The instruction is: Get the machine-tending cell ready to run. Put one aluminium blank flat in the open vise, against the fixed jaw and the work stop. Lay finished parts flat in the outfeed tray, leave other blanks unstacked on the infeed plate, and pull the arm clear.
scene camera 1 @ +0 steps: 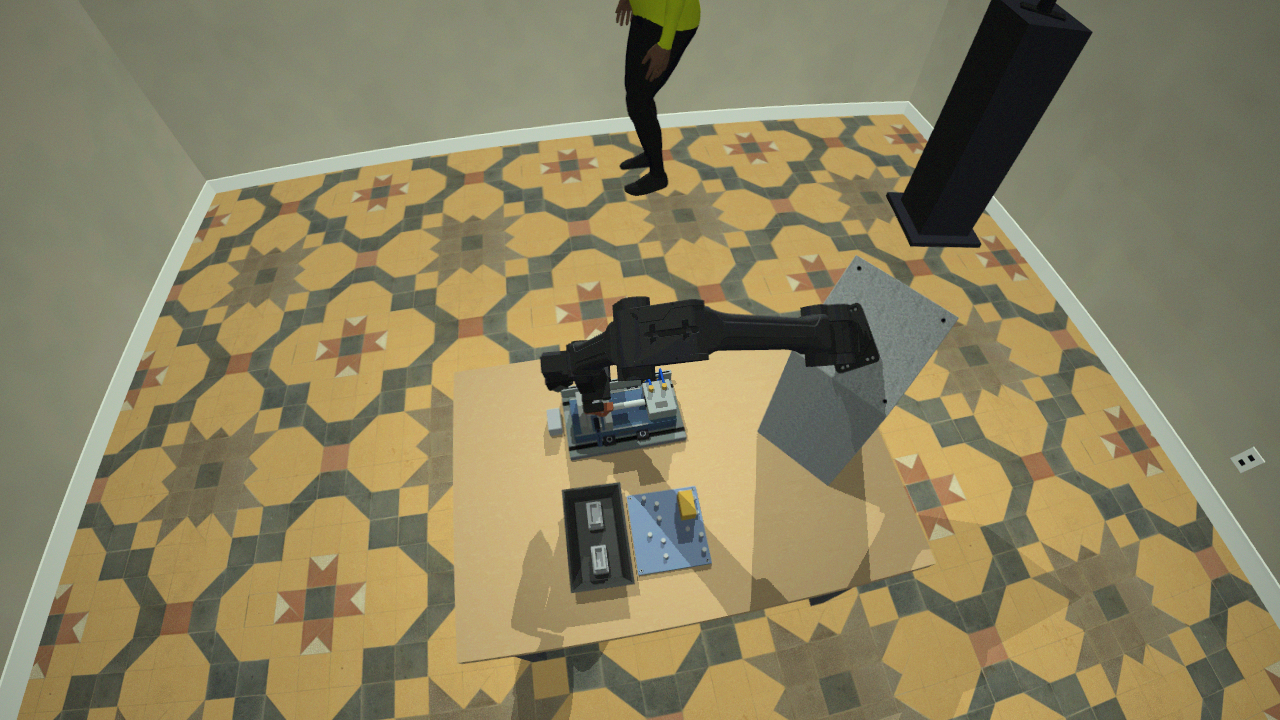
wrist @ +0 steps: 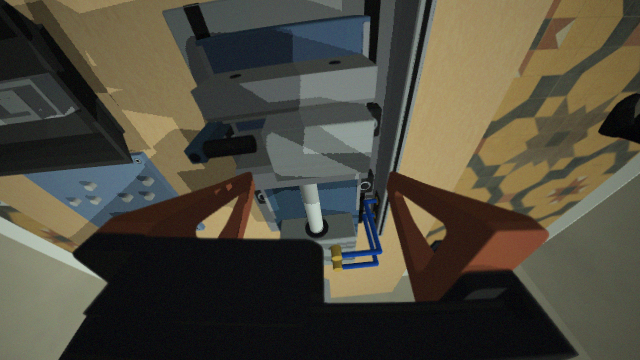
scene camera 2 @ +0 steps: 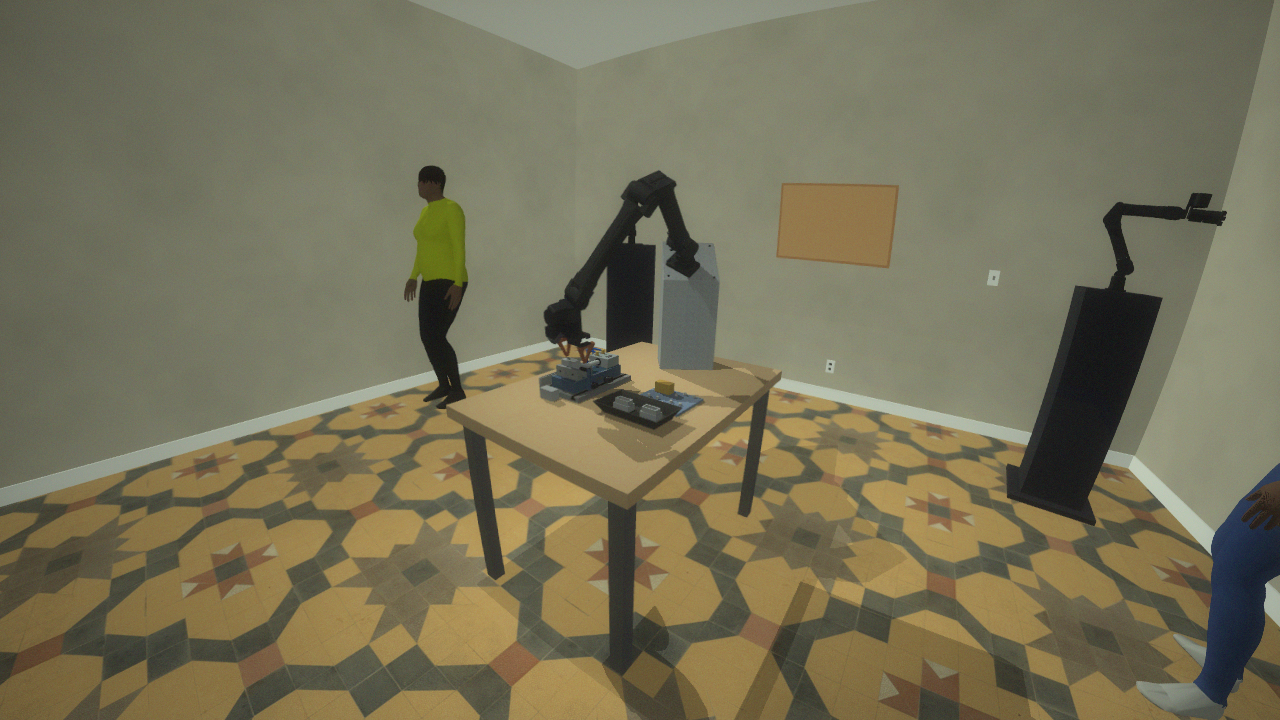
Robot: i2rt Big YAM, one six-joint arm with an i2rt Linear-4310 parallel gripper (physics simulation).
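Frame: origin at the arm's base, x ahead, y left, z up, level; millimetres.
Where they show: gripper, fingertip midpoint: (scene camera 1: 602, 398) (wrist: 320, 179) (scene camera 2: 576, 359); arm's base at its link origin: (scene camera 1: 849, 338) (scene camera 2: 682, 265).
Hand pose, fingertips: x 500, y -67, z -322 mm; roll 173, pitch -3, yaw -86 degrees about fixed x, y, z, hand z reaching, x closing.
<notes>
Each offset is from my fingertips to the top centre of the thing. "*": to the spot under its first point.
My gripper (scene camera 1: 601, 410) (scene camera 2: 575, 349) (wrist: 320, 179) is open and empty over the vise @(1 mm left, 47 mm back, 9 mm down) (scene camera 1: 626, 438) (scene camera 2: 586, 380), its orange fingers apart on either side. In the wrist view a grey aluminium blank @(2 mm left, 25 mm ahead, 6 mm up) (wrist: 325, 145) sits in the vise beside the fixed jaw (wrist: 340, 85), its left end near the black-tipped work stop @(63 mm left, 14 mm ahead, 12 mm down) (wrist: 230, 146). Its exact seating and contact are unclear. The dark outfeed tray (scene camera 1: 569, 537) (wrist: 107, 120) holds two finished parts, one @(270 mm left, 22 mm ahead, 61 mm down) (scene camera 1: 595, 514) (scene camera 2: 623, 403) behind the other @(373 mm left, 9 mm ahead, 61 mm down) (scene camera 1: 598, 559) (scene camera 2: 650, 411). The blue infeed plate @(302 mm left, 150 mm back, 100 mm down) (scene camera 1: 648, 559) (wrist: 110, 175) has small pegs; no blank shows on it.
A yellow block @(251 mm left, 195 mm back, 64 mm down) (scene camera 1: 686, 504) (scene camera 2: 664, 386) stands on the infeed plate. A pale block @(16 mm left, 130 mm ahead, 72 mm down) (scene camera 1: 554, 421) sits beside the vise. The vise's rod @(3 mm left, 62 mm back, 22 mm down) (wrist: 312, 205) and blue hoses @(* 73 mm right, 112 mm back, 18 mm down) (wrist: 372, 237) lie near the fingers. The grey pedestal (scene camera 1: 895, 304) (scene camera 2: 687, 322) carries the arm. A person (scene camera 1: 662, 98) (scene camera 2: 440, 241) stands beyond the table.
</notes>
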